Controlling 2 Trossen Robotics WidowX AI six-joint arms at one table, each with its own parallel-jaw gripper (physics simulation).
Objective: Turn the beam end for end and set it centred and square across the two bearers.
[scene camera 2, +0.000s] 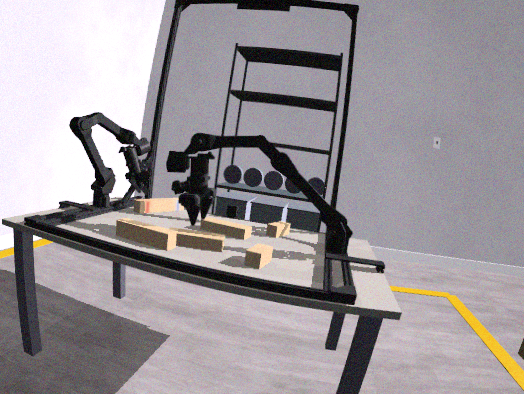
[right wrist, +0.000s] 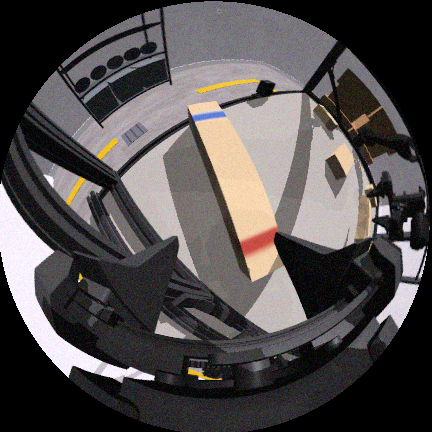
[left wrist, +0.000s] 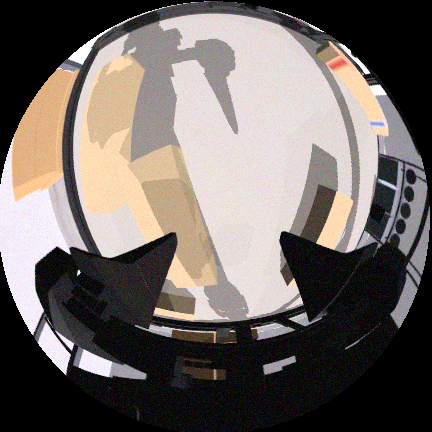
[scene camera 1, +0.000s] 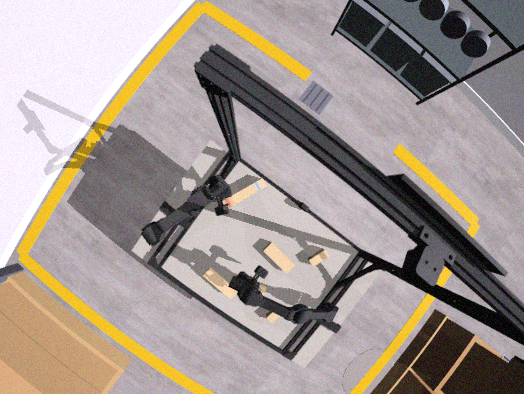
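Pixels of known places: left gripper, fingertip midpoint: (scene camera 2: 198, 222) (right wrist: 369, 208) (left wrist: 229, 237) (scene camera 1: 253, 278); right gripper, fingertip midpoint: (scene camera 2: 143, 193) (right wrist: 227, 239); left arm's base at its link origin: (scene camera 2: 336, 252) (right wrist: 354, 142) (left wrist: 242, 326) (scene camera 1: 326, 307); right arm's base at its link origin: (scene camera 2: 100, 206) (scene camera 1: 192, 211).
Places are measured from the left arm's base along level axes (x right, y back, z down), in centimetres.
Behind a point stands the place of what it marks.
The pale wooden beam (scene camera 1: 245, 193) {x 24.2, y -74.6, z -3.1 cm} (scene camera 2: 162, 205) {x 21.5, y -73.3, z -0.9 cm} (left wrist: 356, 87) (right wrist: 232, 175) {x 22.0, y -76.4, z -3.1 cm} has a red band near one end and a blue band near the other. In scene camera 1 its red end is at the lower left, by my right gripper (right wrist: 226, 240) {x 17.9, y -81.5, z -5.1 cm}. My right gripper is open, with the red end in front of and between its spread fingertips in the right wrist view. My left gripper (scene camera 2: 198, 222) {x -8.7, y -44.9, z -4.0 cm} (left wrist: 229, 237) {x -8.7, y -44.9, z -4.0 cm} is open and empty above the plain blocks. Plain long blocks (scene camera 2: 145, 234) {x -24.8, y -55.3, z -1.1 cm} (scene camera 2: 201, 240) {x -17.3, y -40.3, z -0.8 cm} (scene camera 2: 227, 228) {x 4.0, y -38.4, z -0.8 cm} lie apart from the beam. I cannot tell which two are the bearers.
Two shorter-looking blocks (scene camera 1: 318, 257) {x 20.0, y -23.1, z -2.5 cm} (scene camera 2: 258, 256) {x -24.1, y -21.8, z -1.6 cm} lie toward the right side of the table (scene camera 2: 382, 295) {x -29.2, y 11.9, z 1.9 cm}. A black frame (scene camera 1: 320, 142) {x 35.7, y -69.7, z -102.1 cm} rises over the table's far edge. My left arm (scene camera 2: 300, 183) {x -5.1, y -15.1, z -20.8 cm} reaches over the blocks from the right in scene camera 2.
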